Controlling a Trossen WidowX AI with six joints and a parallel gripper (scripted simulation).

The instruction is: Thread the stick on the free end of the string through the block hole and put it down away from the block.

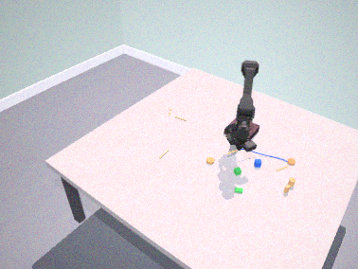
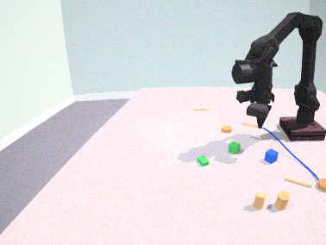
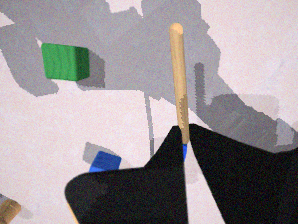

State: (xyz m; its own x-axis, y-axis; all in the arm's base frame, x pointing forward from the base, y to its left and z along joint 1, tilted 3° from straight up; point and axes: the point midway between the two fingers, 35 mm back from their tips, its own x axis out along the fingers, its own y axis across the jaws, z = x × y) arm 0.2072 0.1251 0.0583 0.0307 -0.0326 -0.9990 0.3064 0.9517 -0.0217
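Now: the blue block 30 mm behind my gripper tip, 110 mm to the left of it and 40 mm below it. The rest, counted from my gripper tip: tan cylinder 40 mm behind, 290 mm to the left, 40 mm below; then tan block 10 mm ahead, 300 mm to the left, 40 mm below; then loose stick 120 mm behind, 210 mm to the left, 50 mm below.
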